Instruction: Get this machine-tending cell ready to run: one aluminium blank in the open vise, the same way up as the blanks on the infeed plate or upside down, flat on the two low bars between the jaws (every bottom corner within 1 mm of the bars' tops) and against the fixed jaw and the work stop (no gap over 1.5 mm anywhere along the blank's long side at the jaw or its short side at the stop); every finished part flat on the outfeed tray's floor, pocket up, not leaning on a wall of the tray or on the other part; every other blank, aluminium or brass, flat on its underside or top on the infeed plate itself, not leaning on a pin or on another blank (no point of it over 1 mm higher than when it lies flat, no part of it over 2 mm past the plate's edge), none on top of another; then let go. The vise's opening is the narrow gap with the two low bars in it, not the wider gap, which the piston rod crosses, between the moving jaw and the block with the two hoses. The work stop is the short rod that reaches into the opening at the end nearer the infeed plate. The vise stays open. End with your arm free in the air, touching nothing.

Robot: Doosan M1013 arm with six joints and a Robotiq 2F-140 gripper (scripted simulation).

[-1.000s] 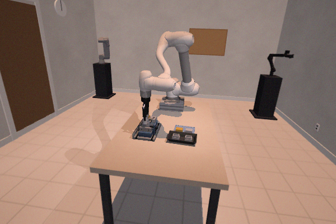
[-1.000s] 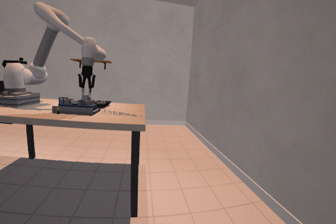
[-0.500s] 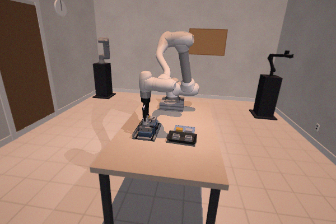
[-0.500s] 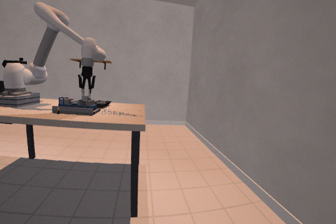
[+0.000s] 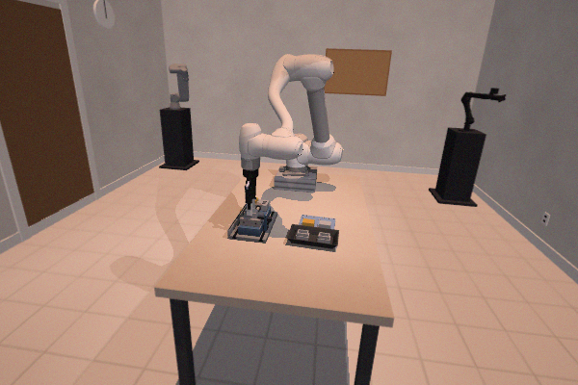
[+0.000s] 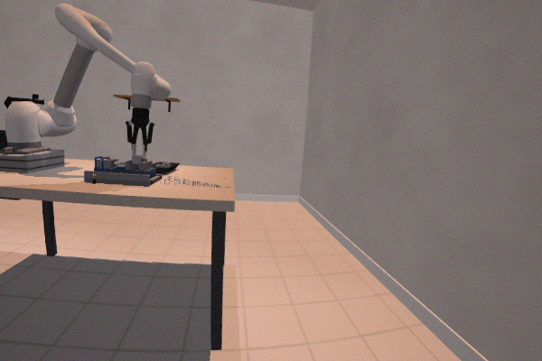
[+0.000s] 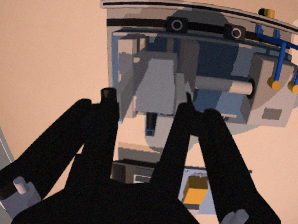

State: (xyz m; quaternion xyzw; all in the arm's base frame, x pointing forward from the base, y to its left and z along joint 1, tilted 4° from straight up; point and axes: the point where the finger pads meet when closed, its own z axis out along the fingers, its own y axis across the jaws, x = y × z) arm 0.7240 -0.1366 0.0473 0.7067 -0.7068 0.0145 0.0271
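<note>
My hand is 40 mm above the grey aluminium blank. Also, from my hand: vise (70 mm behind, 10 mm to the left, 100 mm below); piston rod (90 mm behind, 10 mm to the left, 60 mm below); brass blank (100 mm behind, 280 mm to the left, 120 mm below).
</note>
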